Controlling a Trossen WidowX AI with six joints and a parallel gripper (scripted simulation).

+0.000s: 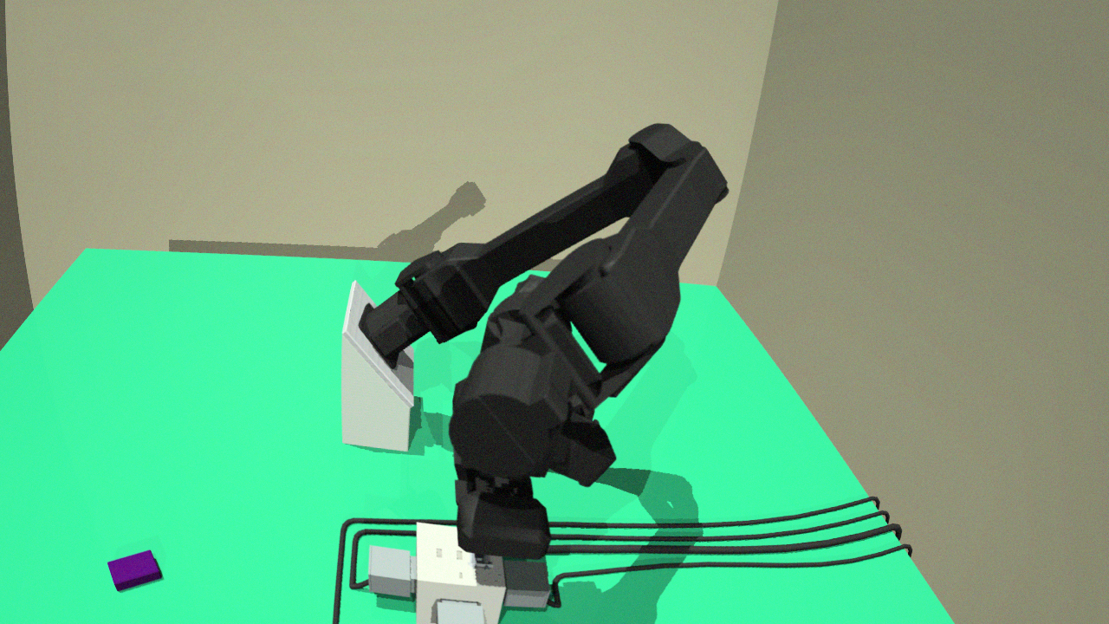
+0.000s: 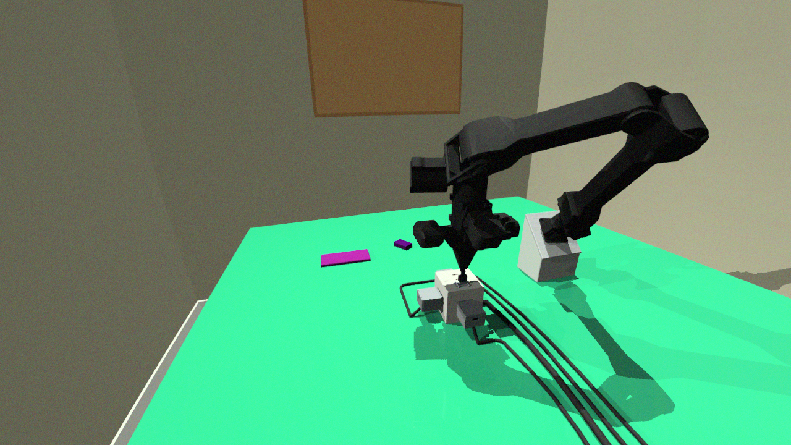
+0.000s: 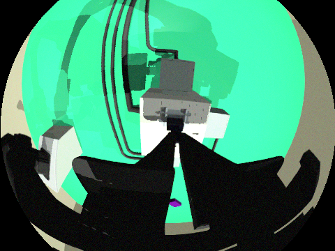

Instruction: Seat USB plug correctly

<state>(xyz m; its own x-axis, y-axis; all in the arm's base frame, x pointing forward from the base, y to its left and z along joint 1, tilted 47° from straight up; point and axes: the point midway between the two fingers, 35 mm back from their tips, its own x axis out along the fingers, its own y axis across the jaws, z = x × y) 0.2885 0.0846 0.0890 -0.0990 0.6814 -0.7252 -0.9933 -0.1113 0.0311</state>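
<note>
The dark USB plug lies 2 cm below my gripper tip. From my gripper tip the other things lie so: flat magenta slab 30 cm to the right, 25 cm ahead, 10 cm below; then USB socket 4 cm below; then purple block 35 cm to the right, 10 cm below, 6 cm ahead.
</note>
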